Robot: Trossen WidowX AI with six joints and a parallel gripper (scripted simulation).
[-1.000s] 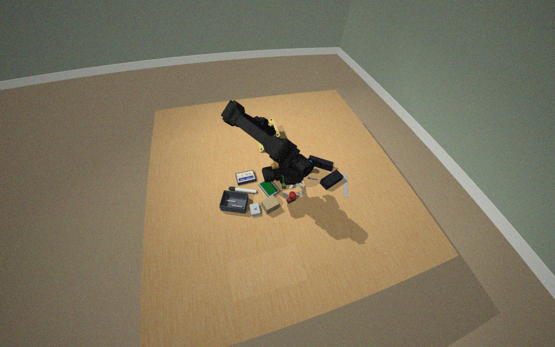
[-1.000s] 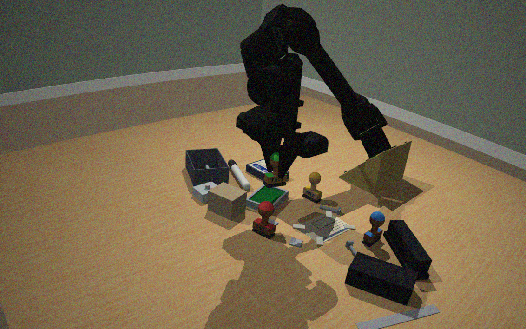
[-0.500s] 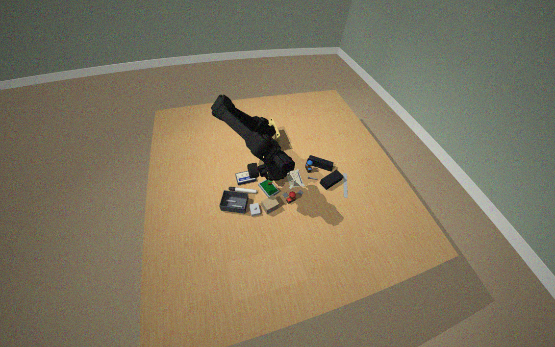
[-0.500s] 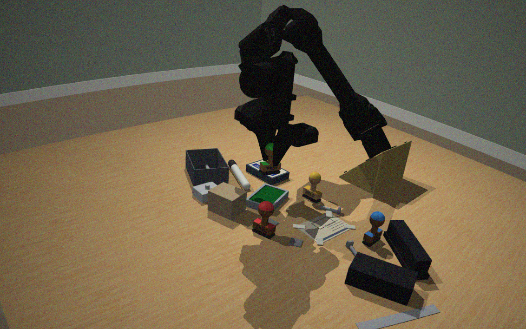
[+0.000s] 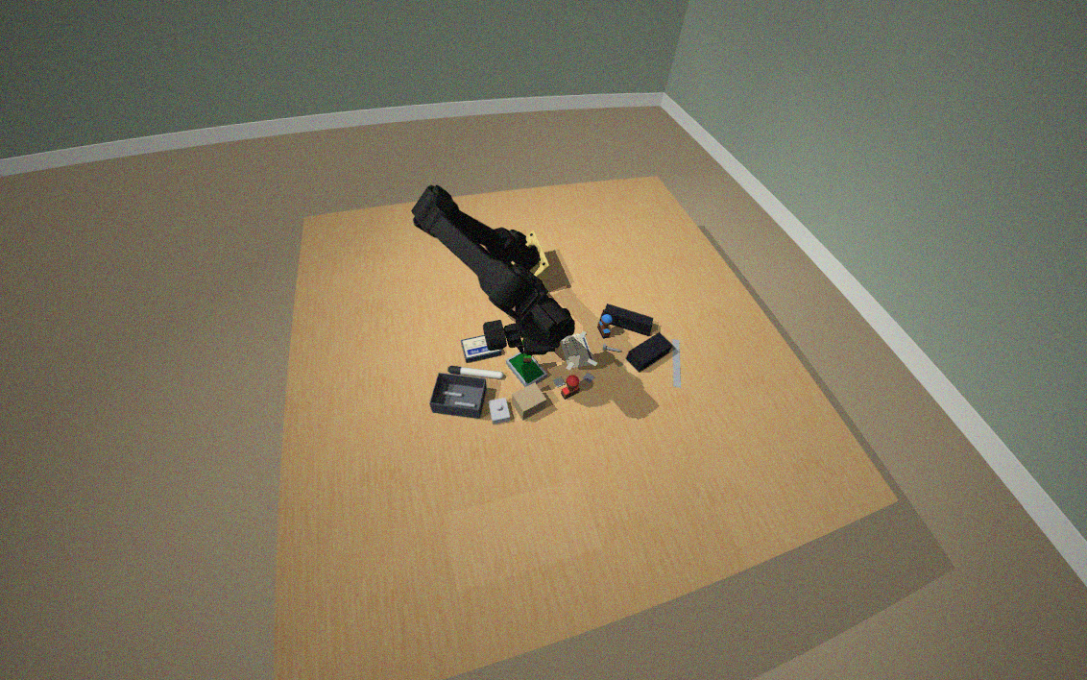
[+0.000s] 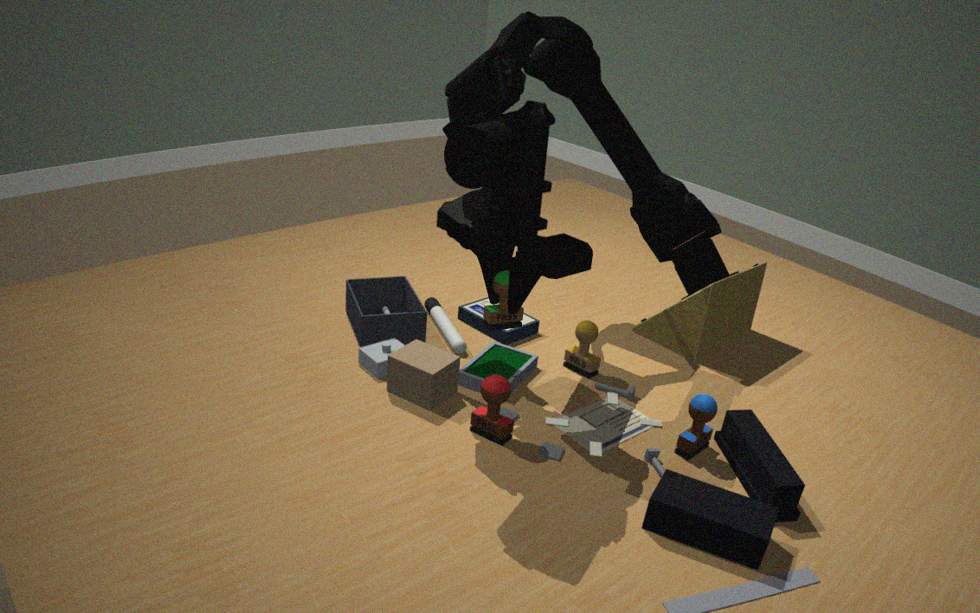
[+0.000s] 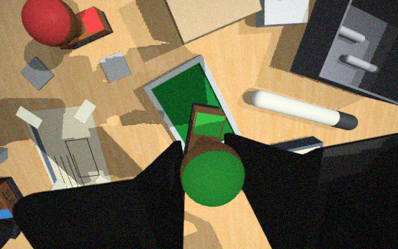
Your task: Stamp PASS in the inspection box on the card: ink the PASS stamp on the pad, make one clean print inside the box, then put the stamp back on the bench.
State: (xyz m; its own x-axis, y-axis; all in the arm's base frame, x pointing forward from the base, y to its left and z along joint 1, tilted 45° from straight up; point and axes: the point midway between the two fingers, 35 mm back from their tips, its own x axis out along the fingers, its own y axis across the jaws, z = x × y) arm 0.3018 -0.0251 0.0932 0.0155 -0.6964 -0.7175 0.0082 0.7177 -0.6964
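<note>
Now: gripper tip 8 cm above the green ink pad. The rest, counted from my gripper tip: red-knob stamp (8 cm to the left, 8 cm ahead, 7 cm below); tan block (9 cm ahead, 6 cm below, 2 cm to the right); yellow-knob stamp (10 cm behind, 7 cm below, 5 cm to the left).
</note>
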